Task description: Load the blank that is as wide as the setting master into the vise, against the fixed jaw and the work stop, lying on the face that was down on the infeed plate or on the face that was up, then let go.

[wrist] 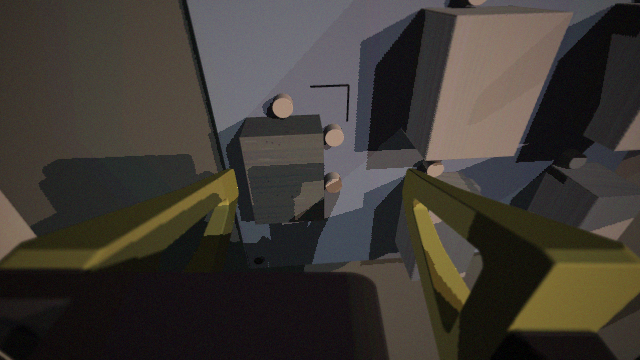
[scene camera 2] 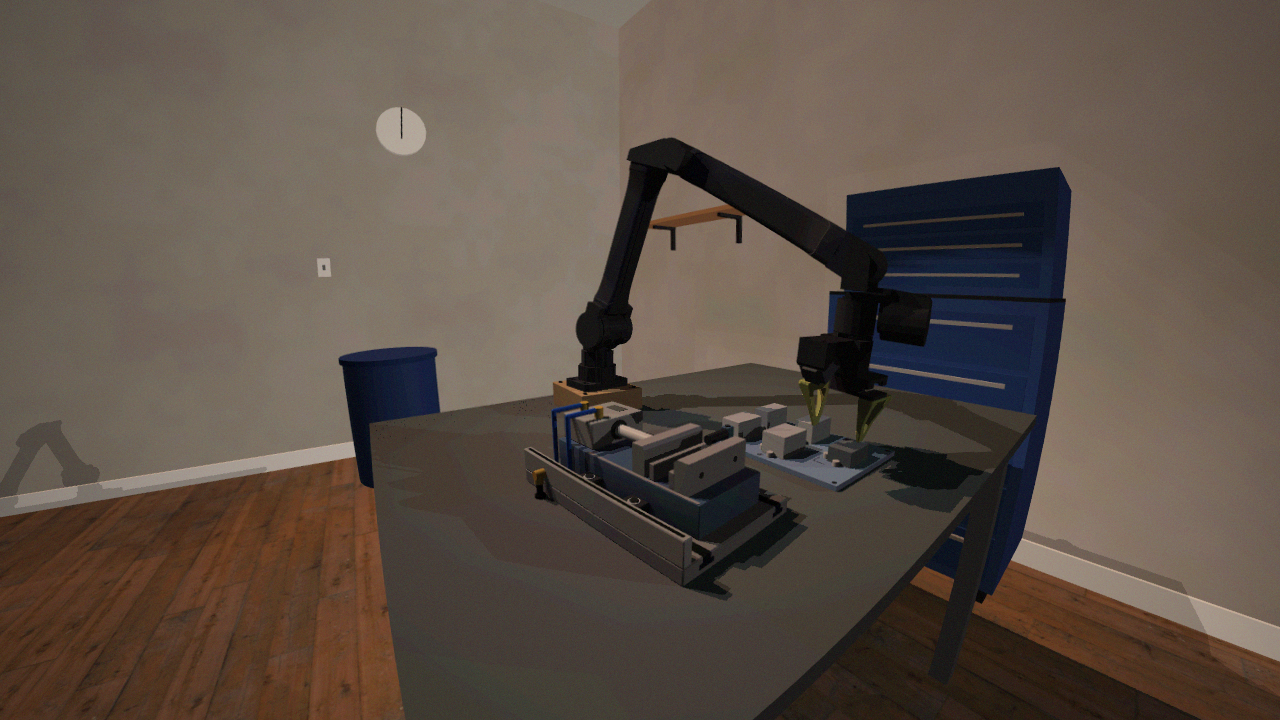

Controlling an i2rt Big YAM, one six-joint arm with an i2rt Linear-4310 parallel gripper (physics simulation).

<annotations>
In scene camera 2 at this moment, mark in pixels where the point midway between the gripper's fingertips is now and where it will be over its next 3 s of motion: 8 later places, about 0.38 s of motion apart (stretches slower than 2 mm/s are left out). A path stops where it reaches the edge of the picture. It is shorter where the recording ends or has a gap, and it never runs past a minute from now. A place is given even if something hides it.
The gripper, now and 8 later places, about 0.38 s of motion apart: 836, 432; 848, 433; 846, 441; 844, 446; 842, 449; 844, 450; 844, 451; 845, 452; 842, 452
</annotations>
